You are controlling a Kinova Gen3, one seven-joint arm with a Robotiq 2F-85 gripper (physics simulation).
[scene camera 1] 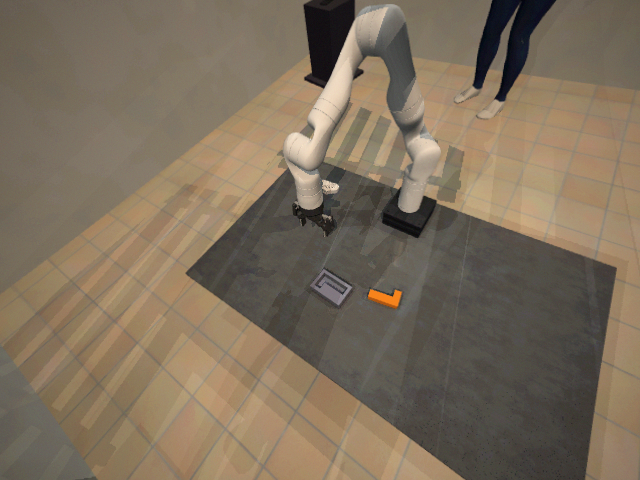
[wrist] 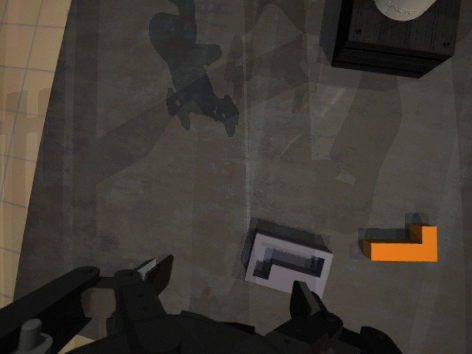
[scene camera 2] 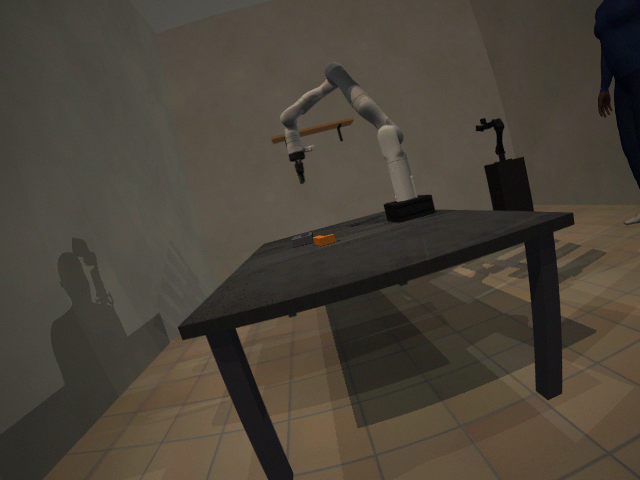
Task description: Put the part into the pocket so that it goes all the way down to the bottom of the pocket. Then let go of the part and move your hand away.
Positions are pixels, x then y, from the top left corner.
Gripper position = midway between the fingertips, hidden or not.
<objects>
My gripper [wrist: 230, 281] is open, holding nothing. An orange L-shaped part [wrist: 422, 246] rests on the table.
</objects>
